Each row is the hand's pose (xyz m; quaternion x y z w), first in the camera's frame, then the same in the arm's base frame.
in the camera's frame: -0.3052 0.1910 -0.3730 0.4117 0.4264 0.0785 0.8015
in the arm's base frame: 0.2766 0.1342 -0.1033 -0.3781 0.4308 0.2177 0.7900
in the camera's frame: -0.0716 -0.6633 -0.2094 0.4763 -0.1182 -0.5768 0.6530
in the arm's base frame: 0.7156 0.4637 0.6107 0.0686 -0.2662 0.0234 0.9612
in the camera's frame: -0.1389 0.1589 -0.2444 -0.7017 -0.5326 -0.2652 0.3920
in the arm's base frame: 0.3014 0.3452 -0.0936 0.4295 0.8722 -0.2223 0.0730
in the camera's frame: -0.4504 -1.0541 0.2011 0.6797 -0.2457 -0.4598 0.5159
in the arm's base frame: 0.4175 0.4816 1.2235 0.3292 -0.1791 0.1361 0.9171
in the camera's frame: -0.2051 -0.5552 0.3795 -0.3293 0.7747 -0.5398 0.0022
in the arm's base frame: 0.1962 0.7552 0.7575 -0.5142 0.0694 -0.8428 0.1434
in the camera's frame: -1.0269 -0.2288 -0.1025 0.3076 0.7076 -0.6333 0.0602
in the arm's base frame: -0.1095 -0.1935 0.6135 -0.0745 0.2515 -0.7712 0.5801
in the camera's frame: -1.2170 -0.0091 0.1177 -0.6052 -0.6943 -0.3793 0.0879
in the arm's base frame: -0.4705 -0.1979 0.5628 0.1054 0.9697 -0.1105 0.1909
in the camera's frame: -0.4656 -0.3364 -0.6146 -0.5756 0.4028 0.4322 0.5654
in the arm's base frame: 0.6020 -0.1176 0.3360 0.9419 -0.1970 -0.2550 0.0944
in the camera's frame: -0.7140 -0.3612 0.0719 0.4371 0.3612 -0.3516 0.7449
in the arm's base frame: 0.0169 0.1620 0.6724 -0.2515 0.1594 -0.0597 0.9528
